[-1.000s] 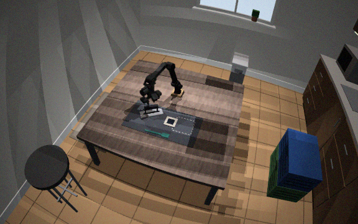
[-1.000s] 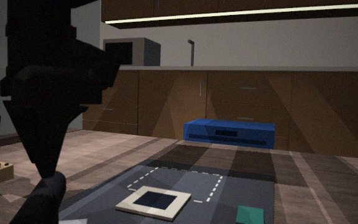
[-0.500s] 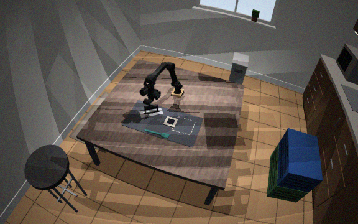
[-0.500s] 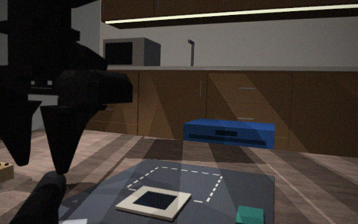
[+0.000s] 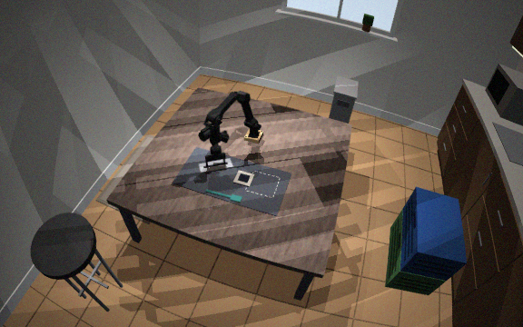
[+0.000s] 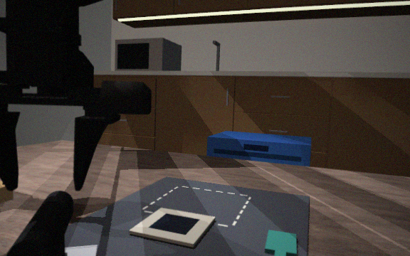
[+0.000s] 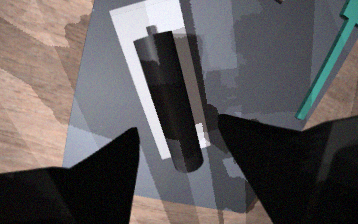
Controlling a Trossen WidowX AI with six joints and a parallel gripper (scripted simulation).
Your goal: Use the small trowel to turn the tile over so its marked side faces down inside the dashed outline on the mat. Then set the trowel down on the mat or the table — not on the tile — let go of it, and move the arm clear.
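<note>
Right now my gripper tip is 70 mm above the trowel, 20 mm to the right of it and 10 mm past it. Round my gripper tip: tile: 190 mm to the left, 110 mm below, 60 mm ahead; then grey mat: 130 mm to the left, 130 mm below, 80 mm ahead; then teal tool: 220 mm ahead, 130 mm to the left, 110 mm below.
</note>
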